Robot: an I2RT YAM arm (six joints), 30 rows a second.
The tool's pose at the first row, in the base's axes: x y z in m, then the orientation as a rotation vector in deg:
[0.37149, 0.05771, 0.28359, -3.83, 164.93, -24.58]
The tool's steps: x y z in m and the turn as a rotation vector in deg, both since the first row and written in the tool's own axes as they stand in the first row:
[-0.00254, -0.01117, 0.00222, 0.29, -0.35, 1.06]
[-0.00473, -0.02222, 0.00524, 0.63, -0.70, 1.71]
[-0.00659, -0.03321, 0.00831, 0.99, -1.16, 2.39]
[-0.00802, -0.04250, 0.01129, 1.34, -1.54, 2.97]
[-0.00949, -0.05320, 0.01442, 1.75, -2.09, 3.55]
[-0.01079, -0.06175, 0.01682, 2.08, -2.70, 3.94]
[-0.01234, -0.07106, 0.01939, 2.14, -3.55, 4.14]
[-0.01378, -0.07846, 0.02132, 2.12, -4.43, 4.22]
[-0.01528, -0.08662, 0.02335, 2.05, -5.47, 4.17]
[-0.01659, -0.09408, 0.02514, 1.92, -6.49, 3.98]
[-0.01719, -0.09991, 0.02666, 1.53, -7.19, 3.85]
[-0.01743, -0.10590, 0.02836, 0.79, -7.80, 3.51]
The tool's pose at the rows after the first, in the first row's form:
[0.37460, 0.04660, 0.28535, -2.32, 164.42, -24.74]
[0.37756, 0.03536, 0.28626, -1.41, 163.93, -25.05]
[0.38020, 0.02413, 0.28703, -0.47, 163.32, -25.36]
[0.38239, 0.01452, 0.28729, 0.34, 162.79, -25.69]
[0.38467, 0.00352, 0.28783, 1.11, 162.09, -26.07]
[0.38658, -0.00523, 0.28838, 1.59, 161.36, -26.36]
[0.38879, -0.01474, 0.28906, 1.70, 160.49, -26.27]
[0.39072, -0.02224, 0.28974, 1.61, 159.63, -26.08]
[0.39275, -0.03050, 0.29057, 1.31, 158.64, -25.82]
[0.39452, -0.03804, 0.29138, 0.81, 157.70, -25.51]
[0.39552, -0.04399, 0.29180, 0.42, 157.13, -24.88]
[0.39622, -0.05018, 0.29203, -0.30, 156.75, -23.83]

